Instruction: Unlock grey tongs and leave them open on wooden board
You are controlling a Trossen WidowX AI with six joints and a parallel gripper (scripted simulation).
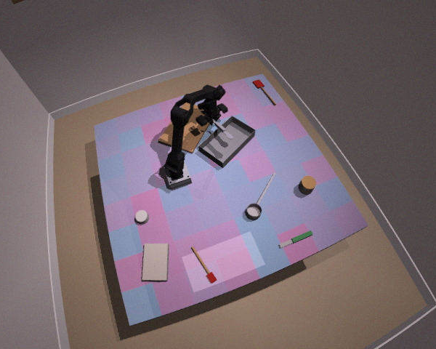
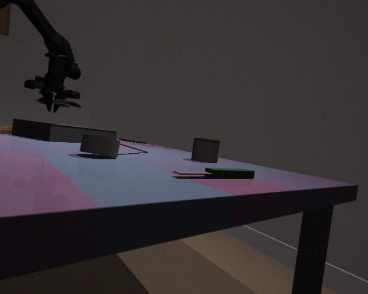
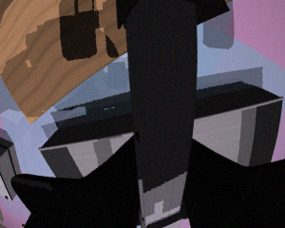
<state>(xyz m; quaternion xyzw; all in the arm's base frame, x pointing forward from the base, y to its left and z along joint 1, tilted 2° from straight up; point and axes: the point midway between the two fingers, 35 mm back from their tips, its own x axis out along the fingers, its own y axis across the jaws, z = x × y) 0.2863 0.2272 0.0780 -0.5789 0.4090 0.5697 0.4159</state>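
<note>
My gripper tip is 13 cm to the right of the wooden board, 13 cm past it and 9 cm above it. Also, from my gripper tip: cork-topped can: 53 cm to the right, 35 cm ahead, 7 cm below; then roasting tin: 9 cm to the right, 7 cm below, 6 cm ahead; then red spatula: 47 cm ahead, 26 cm to the left, 9 cm below.
</note>
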